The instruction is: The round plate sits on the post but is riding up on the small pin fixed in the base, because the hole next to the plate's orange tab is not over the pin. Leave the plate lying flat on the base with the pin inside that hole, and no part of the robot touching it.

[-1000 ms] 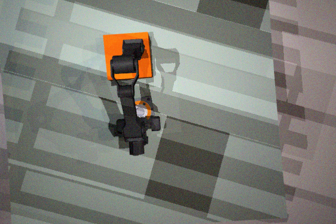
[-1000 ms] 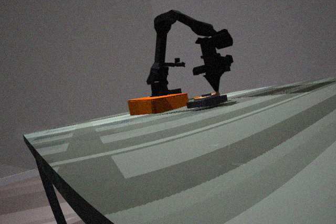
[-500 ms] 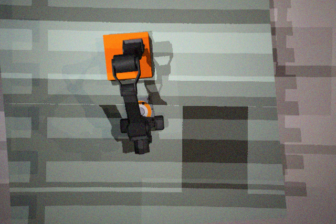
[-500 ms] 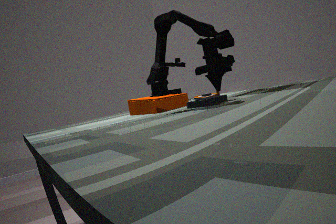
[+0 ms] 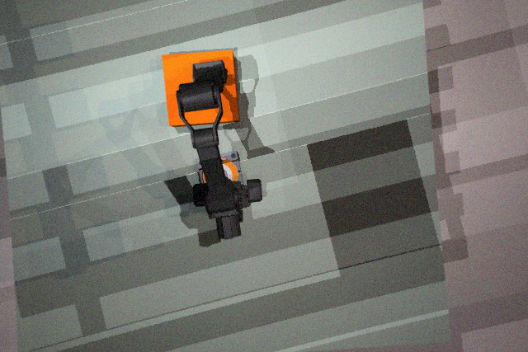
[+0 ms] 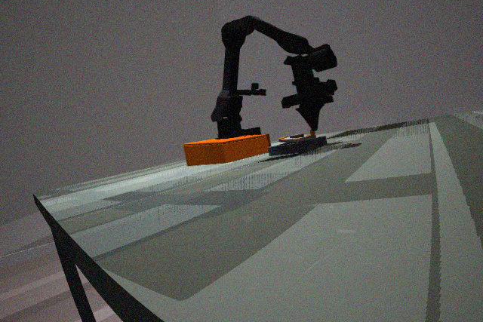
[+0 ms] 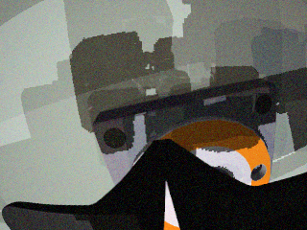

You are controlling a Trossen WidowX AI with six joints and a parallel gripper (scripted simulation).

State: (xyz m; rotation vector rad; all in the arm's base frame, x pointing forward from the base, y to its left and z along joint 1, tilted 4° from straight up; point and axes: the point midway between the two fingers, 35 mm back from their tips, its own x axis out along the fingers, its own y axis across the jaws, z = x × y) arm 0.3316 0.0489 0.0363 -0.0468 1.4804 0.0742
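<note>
Now: gripper tip 30 mm past the round plate, 10 mm to the left of it and 10 mm above it. Also, from my gripper tip: base 40 mm behind, 30 mm to the right, 20 mm below.
</note>
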